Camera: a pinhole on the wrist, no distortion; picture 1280 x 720 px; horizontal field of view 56.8 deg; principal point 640.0 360.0 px. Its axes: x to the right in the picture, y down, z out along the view. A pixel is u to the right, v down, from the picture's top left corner.
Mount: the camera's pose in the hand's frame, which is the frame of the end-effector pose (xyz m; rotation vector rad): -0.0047 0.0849 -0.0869 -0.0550 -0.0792 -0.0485
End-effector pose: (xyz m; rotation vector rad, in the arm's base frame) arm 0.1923 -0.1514 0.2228 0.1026 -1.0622 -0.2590
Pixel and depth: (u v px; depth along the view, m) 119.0 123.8 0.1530
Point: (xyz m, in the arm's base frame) 0.1100 -0.0629 0.1941
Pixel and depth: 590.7 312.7 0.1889
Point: 0.1057 -0.0547 0.2667
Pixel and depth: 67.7 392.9 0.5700
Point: -0.3321 0.0917 0.2012
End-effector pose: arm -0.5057 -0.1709 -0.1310 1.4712 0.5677 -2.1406
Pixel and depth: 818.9 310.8 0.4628
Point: -0.7432 -0.4672 -0.0352
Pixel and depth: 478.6 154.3 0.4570
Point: -0.7244 -0.3958 0.0901
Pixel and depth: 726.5 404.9 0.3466
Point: -0.6266 -0.4140 -0.0461
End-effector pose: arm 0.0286 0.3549 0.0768 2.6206 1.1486 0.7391
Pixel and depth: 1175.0 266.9 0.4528
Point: 0.3594 0.4392 -0.1683
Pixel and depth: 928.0 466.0 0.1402
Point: 0.1337 0.2994 0.0739
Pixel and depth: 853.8 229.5 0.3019
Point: 0.1974 0.3337 -0.0792
